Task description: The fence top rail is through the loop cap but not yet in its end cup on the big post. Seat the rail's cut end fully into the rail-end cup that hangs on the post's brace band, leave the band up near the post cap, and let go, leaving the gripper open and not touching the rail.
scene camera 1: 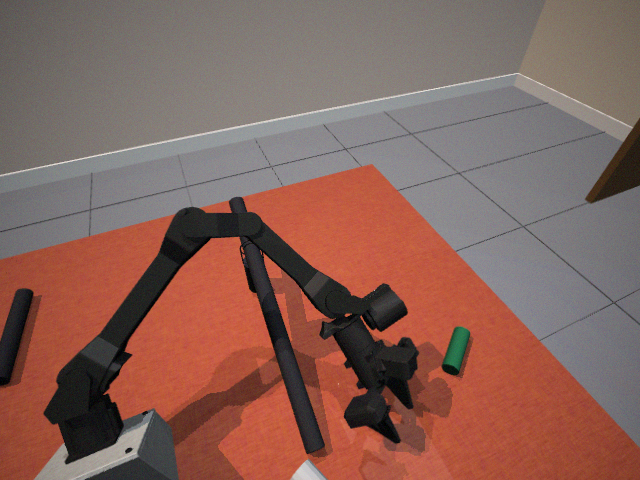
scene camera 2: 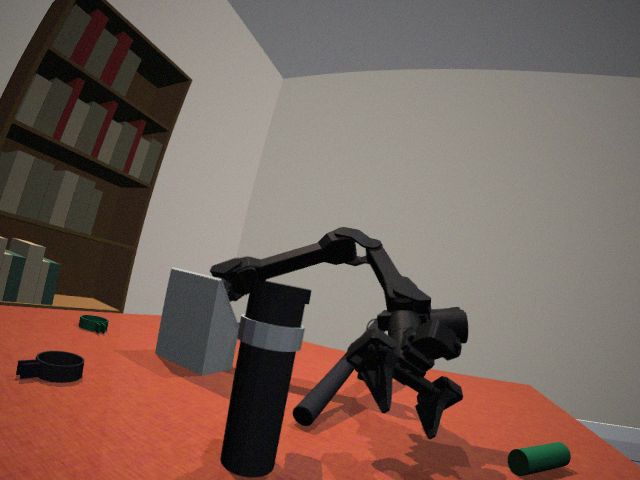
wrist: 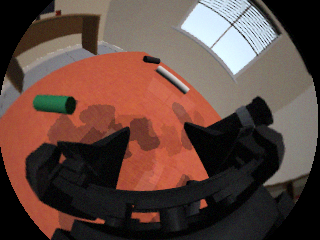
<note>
My gripper [scene camera 2: 409,425] is open and holds nothing. Also in view: a black top rail [scene camera 1: 306,421], a black ring [scene camera 2: 55,366], a green cylinder [scene camera 1: 453,358] and a big black post [scene camera 2: 262,377].
The black top rail shows as well in scene camera 2 [scene camera 2: 305,413]. The green cylinder is seen too in the wrist view [wrist: 64,105]. My gripper shows as well in scene camera 1 [scene camera 1: 405,424] and in the wrist view [wrist: 157,127]. Scene camera 1 does not show the black ring: it is out of frame. The wrist view misses the black ring, which is hidden by my gripper.
</note>
